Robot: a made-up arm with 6 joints. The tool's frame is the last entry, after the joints. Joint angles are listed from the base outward.
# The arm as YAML. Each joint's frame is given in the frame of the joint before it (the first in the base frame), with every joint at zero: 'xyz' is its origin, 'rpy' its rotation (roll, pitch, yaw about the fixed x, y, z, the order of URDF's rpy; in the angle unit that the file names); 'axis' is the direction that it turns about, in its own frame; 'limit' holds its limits. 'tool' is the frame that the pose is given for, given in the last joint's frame.
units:
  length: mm
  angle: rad
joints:
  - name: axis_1
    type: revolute
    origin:
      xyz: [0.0, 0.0, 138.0]
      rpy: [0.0, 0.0, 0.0]
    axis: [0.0, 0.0, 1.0]
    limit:
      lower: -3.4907
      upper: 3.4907
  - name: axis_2
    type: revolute
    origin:
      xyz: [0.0, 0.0, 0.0]
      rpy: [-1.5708, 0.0, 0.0]
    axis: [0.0, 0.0, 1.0]
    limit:
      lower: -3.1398
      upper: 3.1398
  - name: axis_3
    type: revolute
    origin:
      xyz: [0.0, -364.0, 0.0]
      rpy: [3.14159, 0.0, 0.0]
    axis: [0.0, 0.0, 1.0]
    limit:
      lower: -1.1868
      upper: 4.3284
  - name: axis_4
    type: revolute
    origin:
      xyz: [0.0, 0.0, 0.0]
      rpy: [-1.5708, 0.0, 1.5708]
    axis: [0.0, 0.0, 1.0]
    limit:
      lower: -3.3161
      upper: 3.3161
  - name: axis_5
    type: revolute
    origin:
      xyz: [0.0, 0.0, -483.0]
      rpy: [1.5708, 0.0, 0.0]
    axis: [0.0, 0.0, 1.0]
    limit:
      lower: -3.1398
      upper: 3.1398
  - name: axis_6
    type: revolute
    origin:
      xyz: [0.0, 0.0, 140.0]
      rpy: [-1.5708, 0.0, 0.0]
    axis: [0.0, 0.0, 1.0]
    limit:
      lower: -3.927
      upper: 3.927
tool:
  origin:
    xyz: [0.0, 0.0, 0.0]
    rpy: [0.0, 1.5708, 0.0]
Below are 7 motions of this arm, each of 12 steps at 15 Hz.
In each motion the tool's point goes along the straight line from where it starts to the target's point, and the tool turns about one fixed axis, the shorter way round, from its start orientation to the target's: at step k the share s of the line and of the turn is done. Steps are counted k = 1, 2, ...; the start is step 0. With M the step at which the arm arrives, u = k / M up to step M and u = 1 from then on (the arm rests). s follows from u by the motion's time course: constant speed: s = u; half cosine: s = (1 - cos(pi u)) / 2; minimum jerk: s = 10 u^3 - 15 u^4 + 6 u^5.
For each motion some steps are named. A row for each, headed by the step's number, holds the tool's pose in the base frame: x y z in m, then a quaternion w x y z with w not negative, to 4 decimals.
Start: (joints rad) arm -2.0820 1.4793 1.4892 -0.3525 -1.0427 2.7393
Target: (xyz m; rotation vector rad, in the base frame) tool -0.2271 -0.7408 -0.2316 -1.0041 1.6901 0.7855
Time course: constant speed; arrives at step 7
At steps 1, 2, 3, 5, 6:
1: -0.4854 -0.6831 0.0764 0.5783 -0.4047 0.7079 0.0246
2: -0.4423 -0.6927 0.0251 0.5674 -0.4089 0.7108 0.0754
3: -0.3993 -0.7023 -0.0263 0.5549 -0.4121 0.7116 0.1260
5: -0.3132 -0.7216 -0.1289 0.5254 -0.4150 0.7076 0.2259
6: -0.2701 -0.7312 -0.1803 0.5085 -0.4148 0.7027 0.2750

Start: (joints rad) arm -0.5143 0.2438 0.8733 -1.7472 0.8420 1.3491
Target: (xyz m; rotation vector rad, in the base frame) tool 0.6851 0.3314 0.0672 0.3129 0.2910 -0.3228
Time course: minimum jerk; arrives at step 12
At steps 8, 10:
8: 0.6461 0.2086 0.1925 0.9513 0.1746 0.0374 -0.2513
10: 0.6785 0.3106 0.0884 0.9635 0.1582 0.1259 -0.1753

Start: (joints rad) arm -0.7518 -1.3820 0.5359 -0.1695 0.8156 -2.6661
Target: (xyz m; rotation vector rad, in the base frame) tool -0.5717 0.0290 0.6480 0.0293 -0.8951 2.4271
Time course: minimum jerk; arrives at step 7
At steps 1, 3, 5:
1: -0.4618 0.2355 0.6681 0.3298 0.1270 -0.2539 0.9004
3: -0.5006 0.1626 0.6610 0.3108 0.0863 -0.2825 0.9034
5: -0.5554 0.0596 0.6510 0.2825 0.0282 -0.3215 0.9034

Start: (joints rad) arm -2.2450 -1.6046 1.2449 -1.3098 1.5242 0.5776
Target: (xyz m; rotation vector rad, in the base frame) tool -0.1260 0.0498 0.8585 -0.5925 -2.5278 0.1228
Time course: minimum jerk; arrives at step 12
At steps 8, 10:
8: -0.0023 0.1732 0.7611 0.2200 -0.2621 -0.9330 0.1118
10: -0.1051 0.0707 0.8420 0.2599 -0.2269 -0.9369 0.0568

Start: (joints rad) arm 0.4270 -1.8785 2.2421 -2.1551 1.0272 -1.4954
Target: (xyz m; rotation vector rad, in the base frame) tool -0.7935 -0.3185 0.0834 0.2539 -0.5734 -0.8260
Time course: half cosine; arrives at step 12
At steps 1, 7, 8, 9, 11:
1: -0.6831 -0.2267 -0.3013 0.4821 0.3345 -0.3481 -0.7311
7: -0.7519 -0.2839 -0.0616 0.7499 0.2103 -0.3140 -0.5430
8: -0.7654 -0.2951 -0.0144 0.7925 0.1822 -0.3025 -0.4972
9: -0.7771 -0.3048 0.0261 0.8261 0.1574 -0.2914 -0.4559
11: -0.7916 -0.3169 0.0767 0.8639 0.1256 -0.2762 -0.4020

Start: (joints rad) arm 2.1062 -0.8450 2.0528 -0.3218 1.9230 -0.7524
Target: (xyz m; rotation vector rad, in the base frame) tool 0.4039 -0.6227 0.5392 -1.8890 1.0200 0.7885
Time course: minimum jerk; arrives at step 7
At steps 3, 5, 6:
3: 0.4563 -0.5833 0.5392 0.5651 -0.5671 0.4170 0.4303
5: 0.4159 -0.6137 0.5392 0.4519 -0.7137 0.4110 0.3427
6: 0.4058 -0.6212 0.5392 0.4205 -0.7458 0.4068 0.3185

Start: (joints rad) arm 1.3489 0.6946 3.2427 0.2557 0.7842 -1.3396
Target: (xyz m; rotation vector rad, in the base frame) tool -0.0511 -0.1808 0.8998 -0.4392 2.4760 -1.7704
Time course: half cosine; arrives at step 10
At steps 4, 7, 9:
4: 0.0419 -0.2015 0.7418 0.2479 -0.3359 0.7744 -0.4753
7: -0.0218 -0.1873 0.8501 0.1021 -0.2059 0.8034 -0.5494
9: -0.0476 -0.1816 0.8939 0.0413 -0.1503 0.8049 -0.5726

